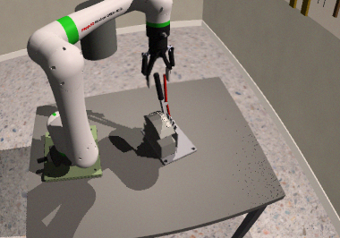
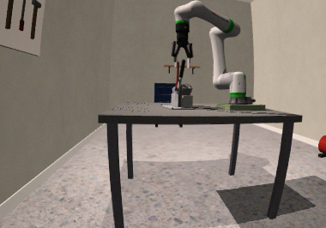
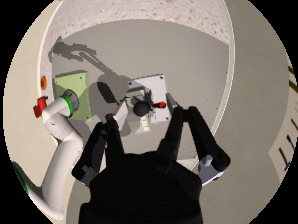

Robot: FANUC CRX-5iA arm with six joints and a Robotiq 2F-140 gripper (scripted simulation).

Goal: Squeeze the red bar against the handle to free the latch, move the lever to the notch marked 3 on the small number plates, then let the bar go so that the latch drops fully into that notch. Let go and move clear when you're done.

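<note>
Now: hand 11 cm above the red bar, 4 cm to the left of it and 2 cm short of it.
</note>
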